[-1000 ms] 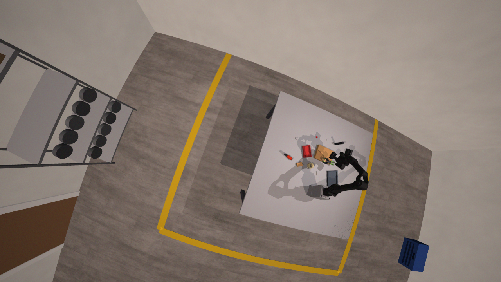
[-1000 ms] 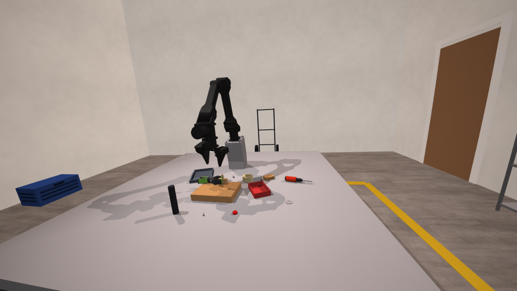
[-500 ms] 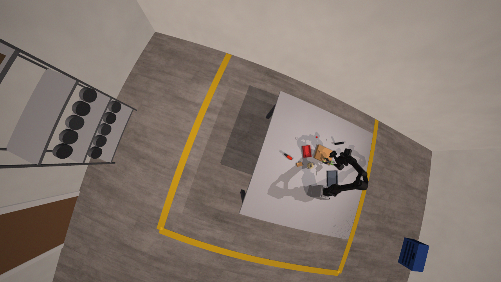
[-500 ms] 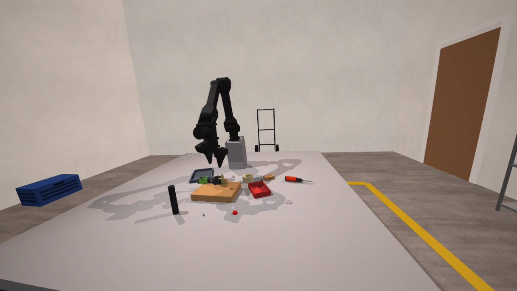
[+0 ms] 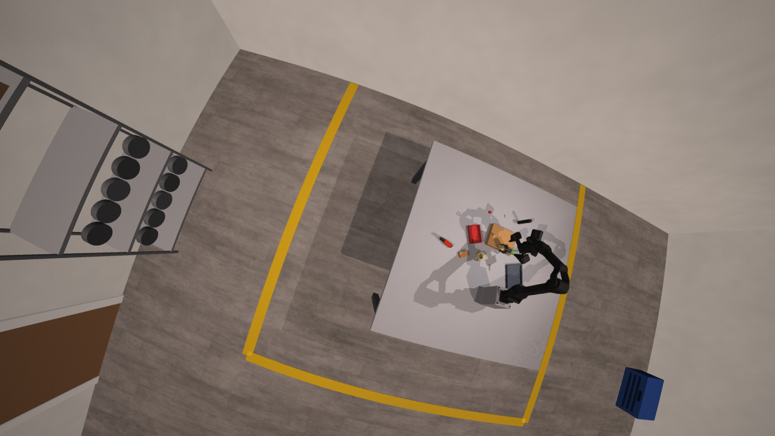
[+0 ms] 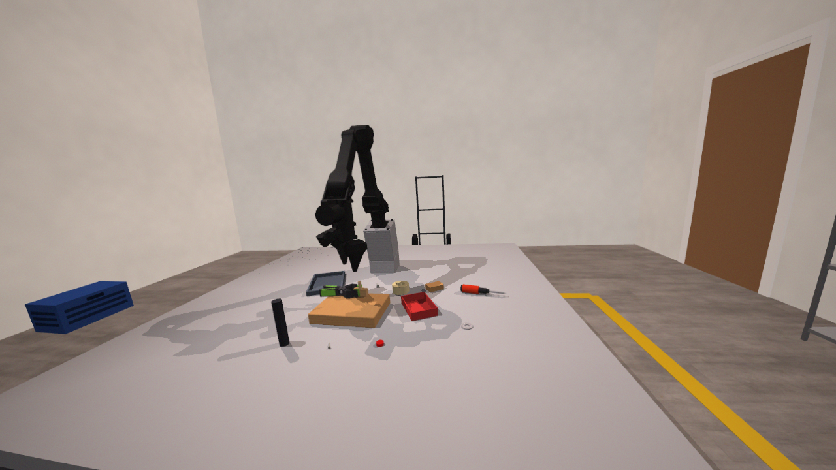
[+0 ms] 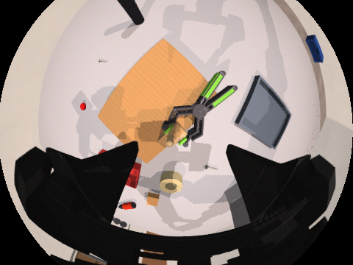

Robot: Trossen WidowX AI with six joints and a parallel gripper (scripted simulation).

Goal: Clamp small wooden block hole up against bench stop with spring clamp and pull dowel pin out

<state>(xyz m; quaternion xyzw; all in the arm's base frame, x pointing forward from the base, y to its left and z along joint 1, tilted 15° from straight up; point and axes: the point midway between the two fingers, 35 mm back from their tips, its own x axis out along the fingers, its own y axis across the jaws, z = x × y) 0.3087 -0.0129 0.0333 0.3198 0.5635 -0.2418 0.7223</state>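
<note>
Right now the dowel pin is 30 mm to the left of my hand and 110 mm below it. The rest, counted from my hand: bench stop 20 mm behind, 20 mm to the left, 120 mm below; then wooden board 50 mm ahead, 20 mm to the left, 150 mm below; then small wooden block 30 mm to the left, 120 mm below.
</note>
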